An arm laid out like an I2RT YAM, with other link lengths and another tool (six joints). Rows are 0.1 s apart.
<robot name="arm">
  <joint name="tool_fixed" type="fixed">
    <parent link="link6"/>
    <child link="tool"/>
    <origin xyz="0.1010 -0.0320 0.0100" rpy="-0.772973 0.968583 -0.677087"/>
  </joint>
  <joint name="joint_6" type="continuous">
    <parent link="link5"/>
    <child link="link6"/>
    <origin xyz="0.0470 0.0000 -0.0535" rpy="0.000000 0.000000 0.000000"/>
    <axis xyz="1 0 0"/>
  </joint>
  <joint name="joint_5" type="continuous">
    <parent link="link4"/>
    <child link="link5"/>
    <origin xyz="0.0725 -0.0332 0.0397" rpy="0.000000 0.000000 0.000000"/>
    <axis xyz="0 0 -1"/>
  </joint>
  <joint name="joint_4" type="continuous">
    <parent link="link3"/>
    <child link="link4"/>
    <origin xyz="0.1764 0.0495 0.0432" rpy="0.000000 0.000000 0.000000"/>
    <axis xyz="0 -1 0"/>
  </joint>
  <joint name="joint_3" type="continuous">
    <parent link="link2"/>
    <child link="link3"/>
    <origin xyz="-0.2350 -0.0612 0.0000" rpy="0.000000 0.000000 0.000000"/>
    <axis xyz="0 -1 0"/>
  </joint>
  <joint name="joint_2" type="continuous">
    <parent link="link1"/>
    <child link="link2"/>
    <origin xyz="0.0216 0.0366 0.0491" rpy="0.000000 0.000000 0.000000"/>
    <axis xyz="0 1 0"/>
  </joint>
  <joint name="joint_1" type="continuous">
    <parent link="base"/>
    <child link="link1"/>
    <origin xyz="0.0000 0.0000 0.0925" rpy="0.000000 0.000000 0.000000"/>
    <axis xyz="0 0 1"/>
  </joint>
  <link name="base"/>
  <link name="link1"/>
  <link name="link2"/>
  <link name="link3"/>
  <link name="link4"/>
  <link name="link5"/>
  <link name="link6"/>
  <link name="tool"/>
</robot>
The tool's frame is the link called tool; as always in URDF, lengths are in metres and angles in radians. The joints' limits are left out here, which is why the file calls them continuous.
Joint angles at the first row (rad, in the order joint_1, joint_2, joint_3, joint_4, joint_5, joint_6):
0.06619, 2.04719, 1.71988, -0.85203, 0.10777, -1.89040
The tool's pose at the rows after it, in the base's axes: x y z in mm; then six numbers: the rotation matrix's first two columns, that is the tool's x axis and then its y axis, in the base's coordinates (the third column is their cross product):
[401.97 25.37 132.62 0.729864 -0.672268 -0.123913 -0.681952 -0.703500 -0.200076]
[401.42 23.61 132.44 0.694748 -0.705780 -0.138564 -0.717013 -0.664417 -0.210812]
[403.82 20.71 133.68 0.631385 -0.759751 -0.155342 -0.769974 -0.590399 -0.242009]
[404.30 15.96 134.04 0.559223 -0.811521 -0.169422 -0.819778 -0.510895 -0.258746]
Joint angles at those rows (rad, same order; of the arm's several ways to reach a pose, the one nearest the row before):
0.08031, 2.04720, 1.71989, -0.87644, 0.11922, -1.87322
0.07993, 2.04719, 1.71990, -0.88409, 0.11960, -1.81944
0.07915, 2.04720, 1.71990, -0.87988, 0.11959, -1.72447
0.07916, 2.04717, 1.71948, -0.88407, 0.13218, -1.62908

